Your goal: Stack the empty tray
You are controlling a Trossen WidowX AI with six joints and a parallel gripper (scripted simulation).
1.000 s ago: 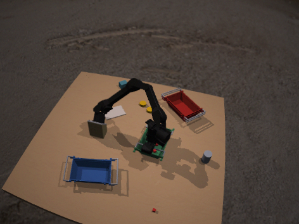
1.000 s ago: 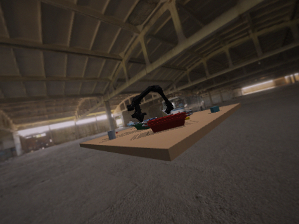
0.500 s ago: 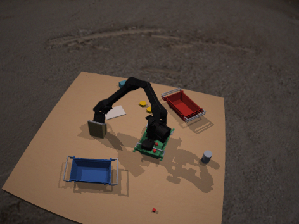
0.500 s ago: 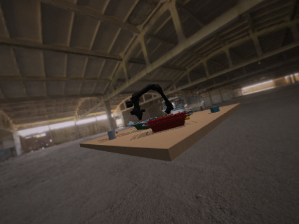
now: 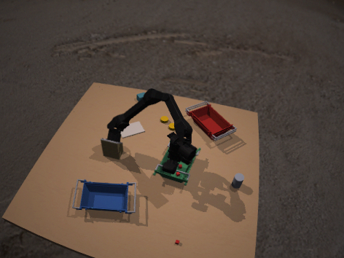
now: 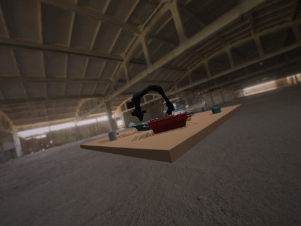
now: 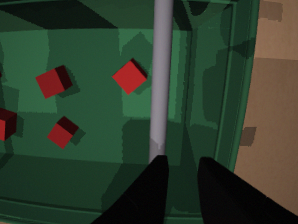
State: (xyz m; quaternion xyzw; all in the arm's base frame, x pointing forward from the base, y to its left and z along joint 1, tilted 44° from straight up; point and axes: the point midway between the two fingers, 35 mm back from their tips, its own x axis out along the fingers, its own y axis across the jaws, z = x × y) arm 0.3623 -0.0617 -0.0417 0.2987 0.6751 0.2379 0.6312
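Now: gripper tip 280 mm past the blue tray, 260 mm to the left of it and 40 mm above it. Round my gripper tip: grey cylinder (350 mm ahead, 50 mm to the left, 50 mm below); teal block (370 mm behind, 600 mm to the left, 60 mm below); white sheet (340 mm behind, 290 mm to the left, 80 mm below).
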